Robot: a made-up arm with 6 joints. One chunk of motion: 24 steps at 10 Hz.
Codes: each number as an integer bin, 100 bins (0 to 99) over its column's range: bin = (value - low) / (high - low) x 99, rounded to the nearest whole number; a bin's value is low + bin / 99 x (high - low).
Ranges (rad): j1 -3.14..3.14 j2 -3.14..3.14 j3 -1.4..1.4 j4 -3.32..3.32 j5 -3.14..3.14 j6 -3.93..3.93
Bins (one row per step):
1: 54 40 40 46 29 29
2: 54 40 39 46 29 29
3: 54 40 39 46 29 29
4: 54 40 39 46 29 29
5: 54 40 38 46 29 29
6: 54 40 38 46 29 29
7: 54 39 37 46 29 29
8: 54 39 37 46 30 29
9: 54 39 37 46 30 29
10: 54 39 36 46 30 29
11: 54 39 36 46 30 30
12: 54 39 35 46 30 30
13: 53 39 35 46 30 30
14: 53 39 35 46 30 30
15: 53 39 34 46 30 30
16: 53 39 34 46 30 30
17: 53 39 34 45 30 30
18: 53 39 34 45 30 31
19: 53 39 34 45 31 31
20: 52 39 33 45 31 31
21: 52 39 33 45 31 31
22: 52 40 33 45 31 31
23: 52 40 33 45 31 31
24: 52 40 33 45 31 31
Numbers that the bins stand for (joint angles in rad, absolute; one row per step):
1: 0.2855 -0.6026 -0.2687 -0.2347 -1.3004 -1.6276
2: 0.2855 -0.6026 -0.2970 -0.2347 -1.3004 -1.6276
3: 0.2855 -0.6026 -0.2970 -0.2347 -1.3004 -1.6276
4: 0.2855 -0.6026 -0.2970 -0.2347 -1.3004 -1.6276
5: 0.2855 -0.6026 -0.3253 -0.2347 -1.3004 -1.6276
6: 0.2855 -0.6026 -0.3253 -0.2347 -1.3004 -1.6276
7: 0.2855 -0.6661 -0.3535 -0.2347 -1.3004 -1.6276
8: 0.2855 -0.6661 -0.3535 -0.2347 -1.2370 -1.6276
9: 0.2855 -0.6661 -0.3535 -0.2347 -1.2370 -1.6276
10: 0.2855 -0.6661 -0.3818 -0.2347 -1.2370 -1.6276
11: 0.2855 -0.6661 -0.3818 -0.2347 -1.2370 -1.5482
12: 0.2855 -0.6661 -0.4101 -0.2347 -1.2370 -1.5482
13: 0.2220 -0.6661 -0.4101 -0.2347 -1.2370 -1.5482
14: 0.2220 -0.6661 -0.4101 -0.2347 -1.2370 -1.5482
15: 0.2220 -0.6661 -0.4384 -0.2347 -1.2370 -1.5482
16: 0.2220 -0.6661 -0.4384 -0.2347 -1.2370 -1.5482
17: 0.2220 -0.6661 -0.4384 -0.3018 -1.2370 -1.5482
18: 0.2220 -0.6661 -0.4384 -0.3018 -1.2370 -1.4688
19: 0.2220 -0.6661 -0.4384 -0.3018 -1.1735 -1.4688
20: 0.1586 -0.6661 -0.4667 -0.3018 -1.1735 -1.4688
21: 0.1586 -0.6661 -0.4667 -0.3018 -1.1735 -1.4688
22: 0.1586 -0.6026 -0.4667 -0.3018 -1.1735 -1.4688
23: 0.1586 -0.6026 -0.4667 -0.3018 -1.1735 -1.4688
24: 0.1586 -0.6026 -0.4667 -0.3018 -1.1735 -1.4688

